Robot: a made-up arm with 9 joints. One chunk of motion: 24 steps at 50 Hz.
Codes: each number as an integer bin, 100 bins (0 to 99) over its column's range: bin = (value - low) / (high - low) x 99, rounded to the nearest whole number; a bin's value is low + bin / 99 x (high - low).
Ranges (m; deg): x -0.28..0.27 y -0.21..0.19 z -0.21..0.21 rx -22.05..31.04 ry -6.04..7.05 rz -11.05..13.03
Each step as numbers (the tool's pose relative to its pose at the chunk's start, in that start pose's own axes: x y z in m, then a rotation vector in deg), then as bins.
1 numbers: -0.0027 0.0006 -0.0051 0.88 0.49 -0.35
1 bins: 50 52 48 43 49 44
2 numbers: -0.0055 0.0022 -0.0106 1.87 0.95 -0.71
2 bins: 49 53 47 45 53 43
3 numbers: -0.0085 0.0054 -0.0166 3.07 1.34 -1.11
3 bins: 49 53 46 47 56 41
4 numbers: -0.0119 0.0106 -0.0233 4.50 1.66 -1.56
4 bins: 48 55 44 50 58 39
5 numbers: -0.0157 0.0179 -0.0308 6.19 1.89 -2.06
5 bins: 48 56 42 53 60 37
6 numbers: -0.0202 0.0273 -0.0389 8.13 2.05 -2.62
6 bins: 47 59 40 56 61 35
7 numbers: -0.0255 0.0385 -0.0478 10.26 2.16 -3.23
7 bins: 46 62 38 60 62 32
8 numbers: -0.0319 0.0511 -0.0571 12.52 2.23 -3.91
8 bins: 45 65 36 64 63 29
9 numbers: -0.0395 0.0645 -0.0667 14.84 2.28 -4.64
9 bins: 43 68 34 69 63 26
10 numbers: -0.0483 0.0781 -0.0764 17.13 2.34 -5.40
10 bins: 42 71 31 73 63 23
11 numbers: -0.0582 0.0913 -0.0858 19.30 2.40 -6.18
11 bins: 40 75 29 77 64 20
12 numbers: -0.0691 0.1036 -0.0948 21.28 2.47 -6.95
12 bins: 38 78 27 81 64 17
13 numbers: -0.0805 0.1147 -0.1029 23.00 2.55 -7.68
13 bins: 36 80 25 84 65 14
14 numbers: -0.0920 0.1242 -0.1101 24.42 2.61 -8.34
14 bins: 34 83 24 87 65 11
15 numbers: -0.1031 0.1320 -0.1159 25.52 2.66 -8.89
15 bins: 32 85 22 89 66 9
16 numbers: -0.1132 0.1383 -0.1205 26.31 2.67 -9.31
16 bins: 30 86 21 90 66 7
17 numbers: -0.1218 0.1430 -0.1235 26.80 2.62 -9.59
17 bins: 28 87 20 91 65 6
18 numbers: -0.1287 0.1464 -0.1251 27.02 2.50 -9.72
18 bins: 27 88 20 92 65 5
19 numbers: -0.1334 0.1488 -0.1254 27.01 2.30 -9.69
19 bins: 26 89 20 91 63 6
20 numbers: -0.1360 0.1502 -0.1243 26.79 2.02 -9.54
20 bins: 26 89 20 91 61 6
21 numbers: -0.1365 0.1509 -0.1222 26.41 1.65 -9.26
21 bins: 26 89 21 90 58 7
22 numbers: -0.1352 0.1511 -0.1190 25.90 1.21 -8.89
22 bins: 26 89 21 89 55 9
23 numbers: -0.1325 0.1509 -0.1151 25.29 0.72 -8.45
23 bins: 27 89 22 88 51 11
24 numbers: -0.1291 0.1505 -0.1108 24.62 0.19 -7.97
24 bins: 27 89 23 87 47 13
